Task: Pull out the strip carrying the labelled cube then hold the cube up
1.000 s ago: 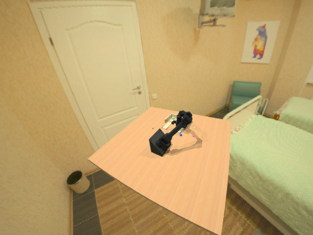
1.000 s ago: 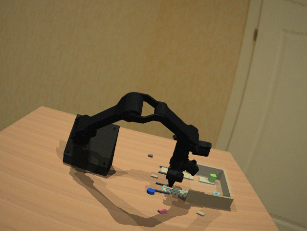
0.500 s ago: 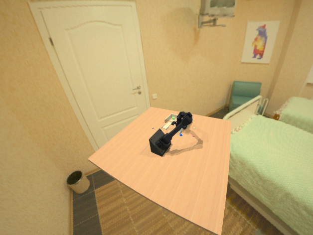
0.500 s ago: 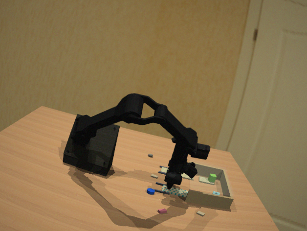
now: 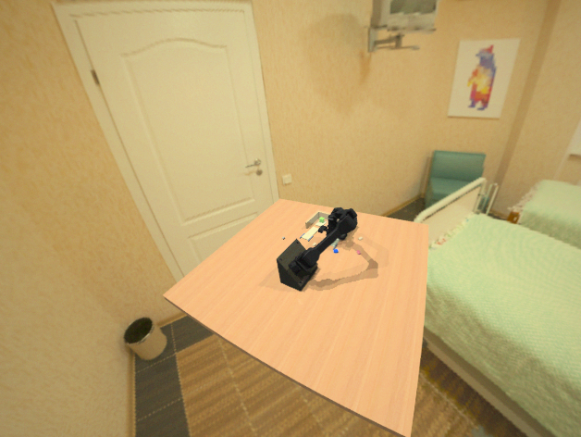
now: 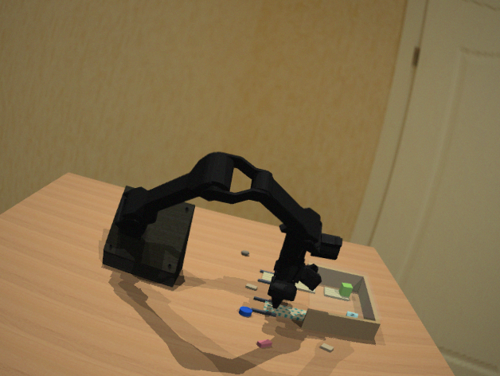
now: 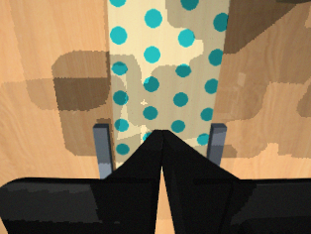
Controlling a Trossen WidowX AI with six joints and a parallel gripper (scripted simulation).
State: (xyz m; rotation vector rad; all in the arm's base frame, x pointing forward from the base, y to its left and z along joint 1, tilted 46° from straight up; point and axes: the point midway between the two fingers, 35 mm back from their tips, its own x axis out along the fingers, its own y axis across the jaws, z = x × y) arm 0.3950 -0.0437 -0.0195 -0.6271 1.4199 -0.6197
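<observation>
My gripper tip is 200 mm short of the light blue labelled cube, 10 mm to the left of it and 10 mm below it. From my gripper tip the other things lie so: pink block 190 mm to the right, 10 mm behind; then blue disc 70 mm behind, 60 mm to the right.
</observation>
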